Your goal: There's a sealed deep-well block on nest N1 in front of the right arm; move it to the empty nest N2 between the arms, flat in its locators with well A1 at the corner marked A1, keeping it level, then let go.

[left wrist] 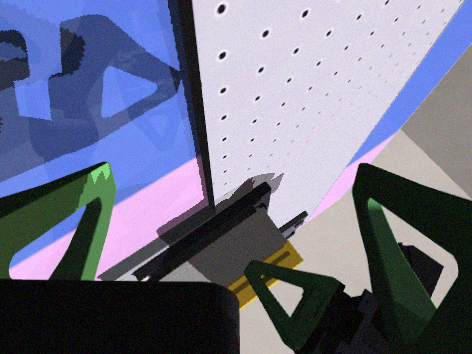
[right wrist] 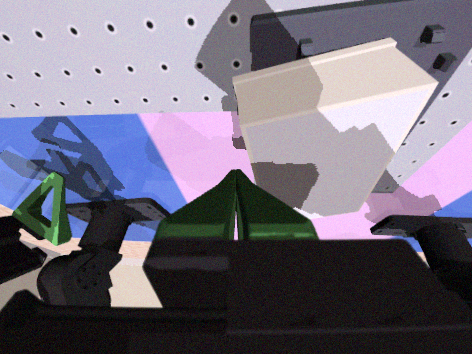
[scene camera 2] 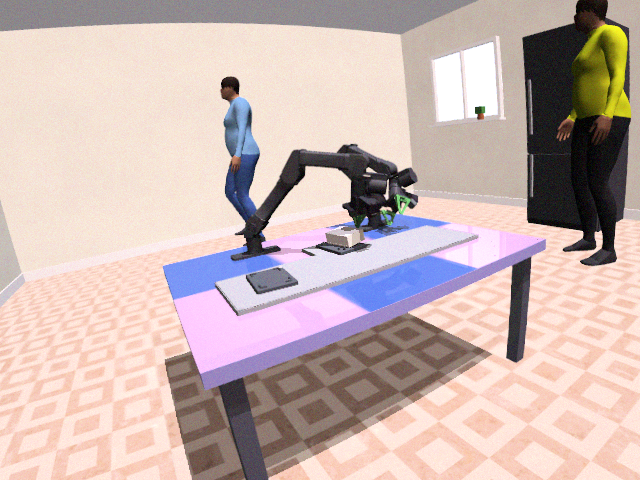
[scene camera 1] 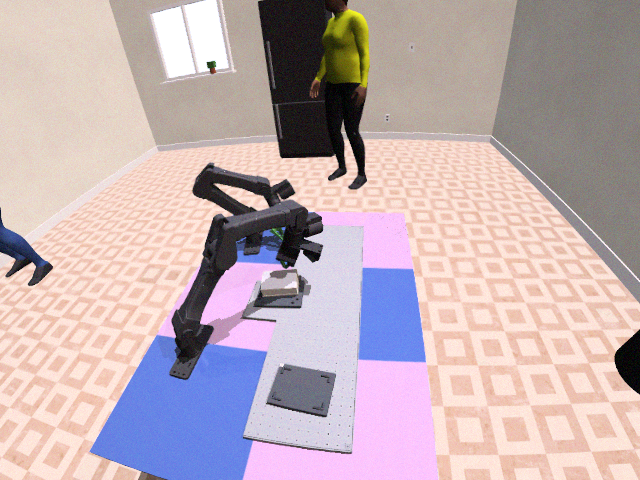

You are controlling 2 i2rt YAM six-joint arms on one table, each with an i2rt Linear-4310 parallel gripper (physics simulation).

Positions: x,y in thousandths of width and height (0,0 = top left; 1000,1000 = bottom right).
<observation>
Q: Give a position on a dark nest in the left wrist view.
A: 368,727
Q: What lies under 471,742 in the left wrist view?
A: A pale deep-well block.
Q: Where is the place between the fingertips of my right gripper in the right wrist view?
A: At 499,501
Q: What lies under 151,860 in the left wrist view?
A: My left gripper.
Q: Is my left gripper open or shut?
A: Open.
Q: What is my left gripper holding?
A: Nothing.
</observation>
